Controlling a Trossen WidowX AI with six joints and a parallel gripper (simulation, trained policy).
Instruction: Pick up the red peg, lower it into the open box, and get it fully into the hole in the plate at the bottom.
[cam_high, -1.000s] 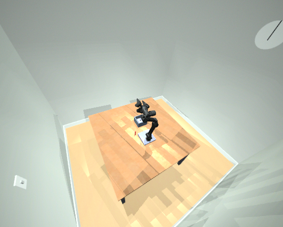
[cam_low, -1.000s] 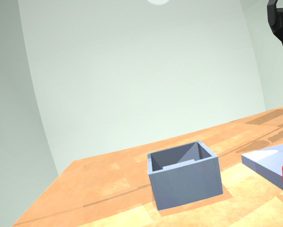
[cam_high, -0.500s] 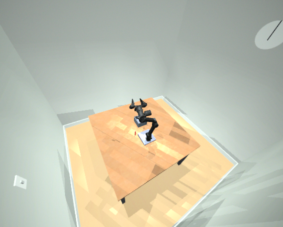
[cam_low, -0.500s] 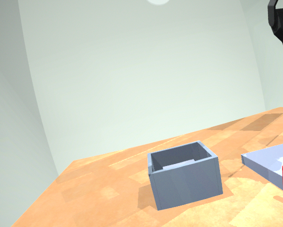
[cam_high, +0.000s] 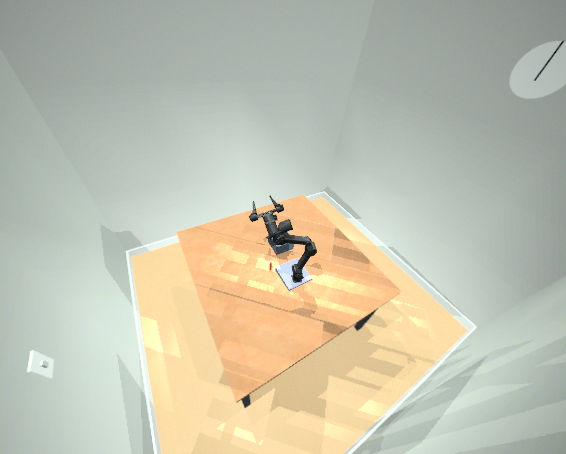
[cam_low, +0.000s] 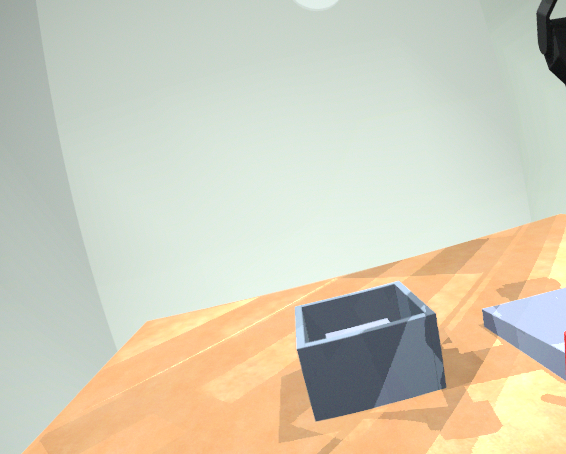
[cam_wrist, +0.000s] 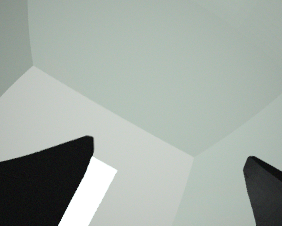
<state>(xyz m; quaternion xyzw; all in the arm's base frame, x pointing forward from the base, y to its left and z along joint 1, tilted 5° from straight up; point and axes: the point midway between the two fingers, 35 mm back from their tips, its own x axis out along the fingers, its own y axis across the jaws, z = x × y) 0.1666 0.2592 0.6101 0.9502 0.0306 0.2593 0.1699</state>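
Now: the red peg 10 mm behind my gripper tip, 80 mm to the right of it and 630 mm below it. Round my gripper tip: grey-blue box: 200 mm ahead, 230 mm to the right, 650 mm below; pale plate: 200 mm ahead, 230 mm to the right, 630 mm below.
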